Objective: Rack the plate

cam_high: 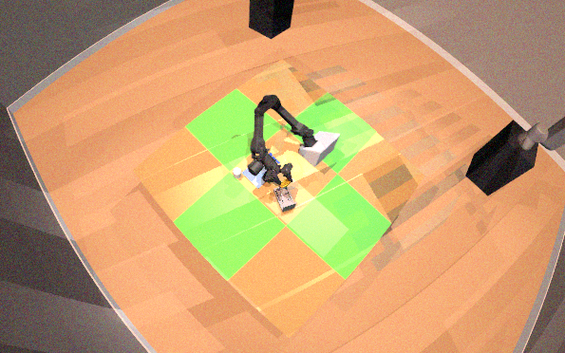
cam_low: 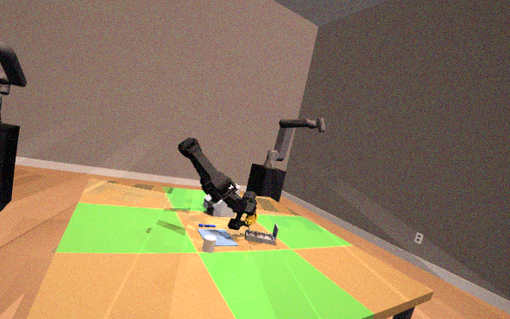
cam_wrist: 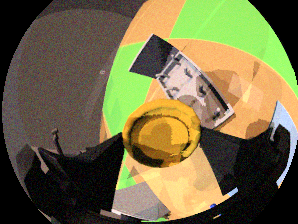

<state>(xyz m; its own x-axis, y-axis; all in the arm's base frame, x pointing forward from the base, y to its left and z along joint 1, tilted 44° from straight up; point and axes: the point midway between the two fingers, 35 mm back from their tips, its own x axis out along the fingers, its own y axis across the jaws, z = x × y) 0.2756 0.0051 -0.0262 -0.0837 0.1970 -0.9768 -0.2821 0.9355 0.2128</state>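
Right now the dish rack is 50 mm ahead of my gripper tip, 30 mm to the left of it and 50 mm below it. The rest, counted from my gripper tip: pale cup 110 mm ahead, 250 mm to the right, 50 mm below; light blue mat 20 mm ahead, 170 mm to the right, 70 mm below; yellow plate 10 mm to the right.
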